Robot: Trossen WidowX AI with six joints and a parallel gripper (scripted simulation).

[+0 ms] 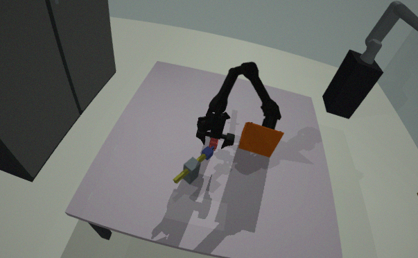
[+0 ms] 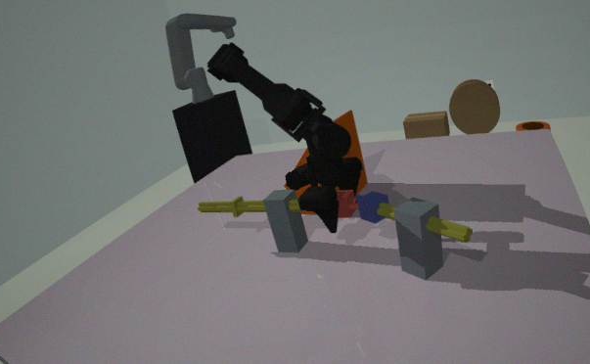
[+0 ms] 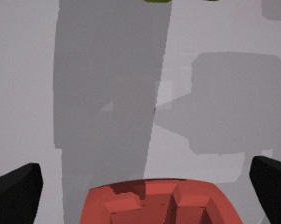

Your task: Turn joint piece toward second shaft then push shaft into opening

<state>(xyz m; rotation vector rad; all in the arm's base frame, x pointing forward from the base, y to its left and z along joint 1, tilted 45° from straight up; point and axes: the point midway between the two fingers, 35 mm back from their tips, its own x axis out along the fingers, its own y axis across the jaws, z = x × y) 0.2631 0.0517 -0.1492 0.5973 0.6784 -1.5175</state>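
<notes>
My gripper tip is now 2 cm to the right of the red joint piece and 4 cm below it.
</notes>
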